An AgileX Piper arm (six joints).
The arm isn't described. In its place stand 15 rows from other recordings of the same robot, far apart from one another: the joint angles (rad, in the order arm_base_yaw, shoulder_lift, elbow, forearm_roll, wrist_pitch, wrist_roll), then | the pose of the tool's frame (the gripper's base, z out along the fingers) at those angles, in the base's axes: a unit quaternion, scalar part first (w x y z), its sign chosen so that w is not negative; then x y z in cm.
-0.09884 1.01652 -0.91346 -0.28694 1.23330 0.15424 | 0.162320, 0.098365, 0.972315, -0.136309, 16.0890, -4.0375, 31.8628
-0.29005 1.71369 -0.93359 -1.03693 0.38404 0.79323 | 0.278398, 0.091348, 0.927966, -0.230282, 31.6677, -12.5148, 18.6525
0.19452 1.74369 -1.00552 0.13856 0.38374 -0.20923 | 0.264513, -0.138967, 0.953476, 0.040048, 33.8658, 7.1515, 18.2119
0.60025 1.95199 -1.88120 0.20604 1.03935 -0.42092 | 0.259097, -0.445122, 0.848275, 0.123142, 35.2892, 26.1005, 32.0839
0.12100 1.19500 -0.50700 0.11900 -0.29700 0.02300 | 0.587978, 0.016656, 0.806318, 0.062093, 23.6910, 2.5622, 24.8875
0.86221 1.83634 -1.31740 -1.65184 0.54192 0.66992 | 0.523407, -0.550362, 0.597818, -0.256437, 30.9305, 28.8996, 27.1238
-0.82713 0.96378 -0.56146 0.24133 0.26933 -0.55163 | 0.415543, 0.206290, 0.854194, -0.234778, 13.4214, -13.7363, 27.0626
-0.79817 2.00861 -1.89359 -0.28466 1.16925 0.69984 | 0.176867, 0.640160, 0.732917, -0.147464, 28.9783, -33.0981, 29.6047
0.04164 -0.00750 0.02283 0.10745 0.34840 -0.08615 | 0.602887, -0.021713, 0.796903, 0.031648, 5.3185, 0.5551, 17.4766
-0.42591 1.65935 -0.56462 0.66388 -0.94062 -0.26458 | 0.586983, 0.374692, 0.662455, -0.276062, 24.8573, -16.2519, 18.6184
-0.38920 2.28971 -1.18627 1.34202 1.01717 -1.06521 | 0.158290, 0.161797, 0.864928, 0.447956, 37.6521, -7.2935, 5.8569
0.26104 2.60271 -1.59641 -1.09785 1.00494 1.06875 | 0.119229, 0.005622, 0.910883, -0.395025, 43.6500, 4.5823, -1.1260
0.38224 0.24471 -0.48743 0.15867 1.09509 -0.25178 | 0.384793, -0.280391, 0.873171, 0.104346, 2.3789, 2.3340, 26.8849
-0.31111 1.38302 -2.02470 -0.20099 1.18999 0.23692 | 0.520128, 0.245568, 0.809442, -0.118181, 22.1393, -8.8906, 55.1833
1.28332 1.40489 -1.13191 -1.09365 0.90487 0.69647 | 0.507321, -0.445591, 0.732093, -0.090079, 14.3500, 26.1156, 34.0510
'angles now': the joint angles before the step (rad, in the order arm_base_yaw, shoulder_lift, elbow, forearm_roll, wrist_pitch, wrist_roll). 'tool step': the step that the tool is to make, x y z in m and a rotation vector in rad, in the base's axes. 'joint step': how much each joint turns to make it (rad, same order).
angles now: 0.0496 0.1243 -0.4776 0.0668 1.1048 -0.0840
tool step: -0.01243 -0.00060 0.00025 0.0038 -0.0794 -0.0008
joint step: -0.0011 -0.0844 0.0000 0.0001 0.0049 0.0000
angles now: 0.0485 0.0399 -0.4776 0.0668 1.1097 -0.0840
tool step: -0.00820 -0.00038 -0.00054 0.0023 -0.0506 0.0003
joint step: 0.0000 -0.0554 0.0000 0.0001 0.0047 -0.0001
